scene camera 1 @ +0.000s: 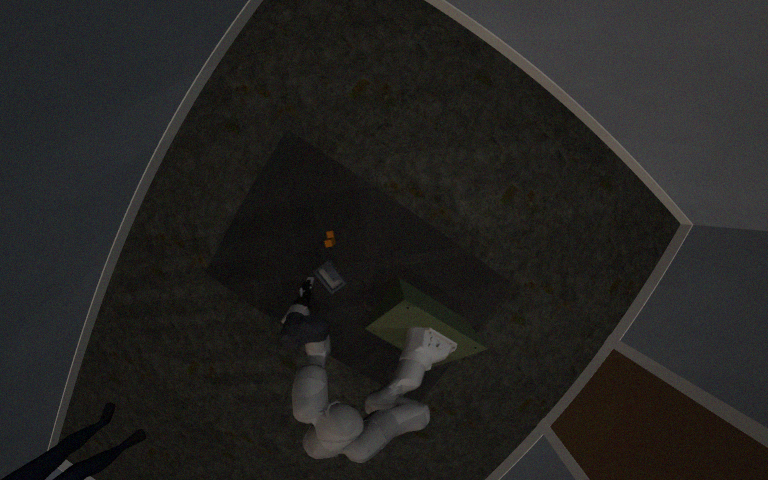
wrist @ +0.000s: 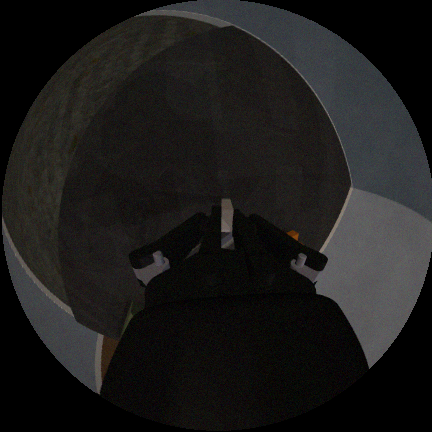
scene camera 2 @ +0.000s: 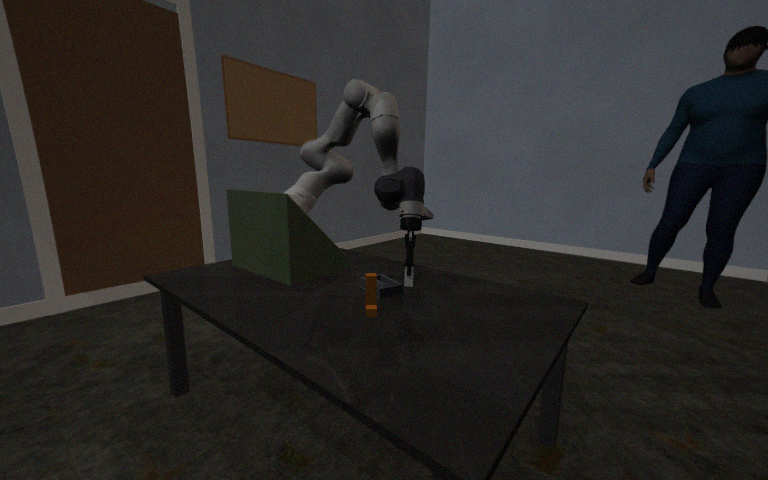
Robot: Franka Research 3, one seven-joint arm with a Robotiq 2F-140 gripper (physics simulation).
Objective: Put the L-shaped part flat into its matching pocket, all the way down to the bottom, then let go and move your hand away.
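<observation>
The gripper [scene camera 2: 408, 286] [wrist: 225, 206], visible in scene camera 2 and in the wrist view, holds nothing and is shut.
</observation>
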